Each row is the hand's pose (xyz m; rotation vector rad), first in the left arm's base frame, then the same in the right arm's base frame.
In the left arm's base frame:
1: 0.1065 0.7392 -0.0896 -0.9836 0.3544 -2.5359
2: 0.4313 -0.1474 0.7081 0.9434 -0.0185 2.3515
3: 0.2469 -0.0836 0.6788 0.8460 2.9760 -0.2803
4: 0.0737 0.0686 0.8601 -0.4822 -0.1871 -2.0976
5: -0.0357 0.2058 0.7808 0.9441 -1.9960 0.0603
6: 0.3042 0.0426 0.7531 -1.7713 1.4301 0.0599
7: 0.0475 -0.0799 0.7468 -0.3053 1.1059 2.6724
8: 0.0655 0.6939 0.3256 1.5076 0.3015 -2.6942
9: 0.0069 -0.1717 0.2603 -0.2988 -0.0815 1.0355
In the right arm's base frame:
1: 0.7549 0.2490 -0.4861 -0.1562 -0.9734 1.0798
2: -0.2020 0.7657 0.1014 0.1854 -0.8999 0.0650
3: -0.0161 0.8312 0.1087 -3.0277 -0.2096 -0.1760
4: 0.1708 0.8302 0.3347 0.1037 -0.4862 1.6993
5: 0.3548 0.7894 0.2950 -1.7534 -1.9376 -1.3881
6: 0.0014 0.7005 0.1943 0.9181 2.2373 -1.0062
7: 0.1242 0.9570 0.2030 0.5737 0.2697 0.4553
8: 0.6710 0.3277 -0.0825 -0.6366 0.7251 0.5685
9: 0.2018 1.0328 -0.2817 -0.0681 0.0590 -1.4222

